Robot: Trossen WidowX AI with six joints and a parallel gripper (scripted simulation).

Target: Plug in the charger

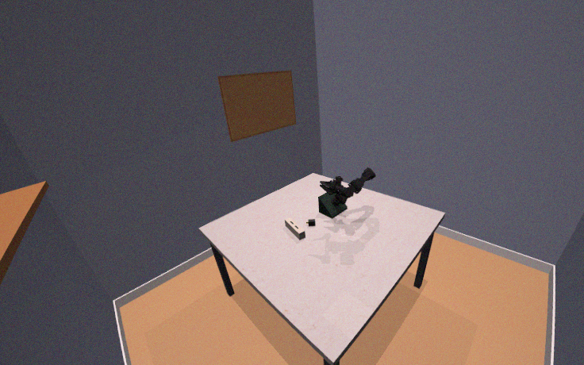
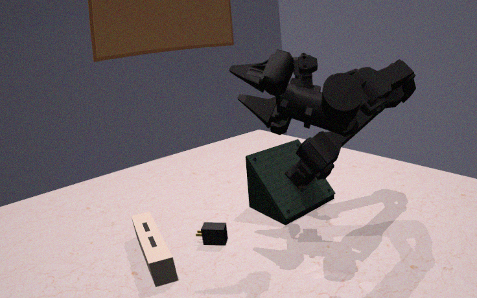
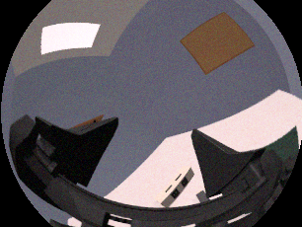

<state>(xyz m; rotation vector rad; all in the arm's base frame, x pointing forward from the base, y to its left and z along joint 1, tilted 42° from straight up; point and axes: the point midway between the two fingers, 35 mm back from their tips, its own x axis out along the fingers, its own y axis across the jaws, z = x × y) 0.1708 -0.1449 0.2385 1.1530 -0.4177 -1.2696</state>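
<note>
Right now my gripper tip is 40 mm short of the charger, 70 mm to the left of it and 310 mm above it.
</note>
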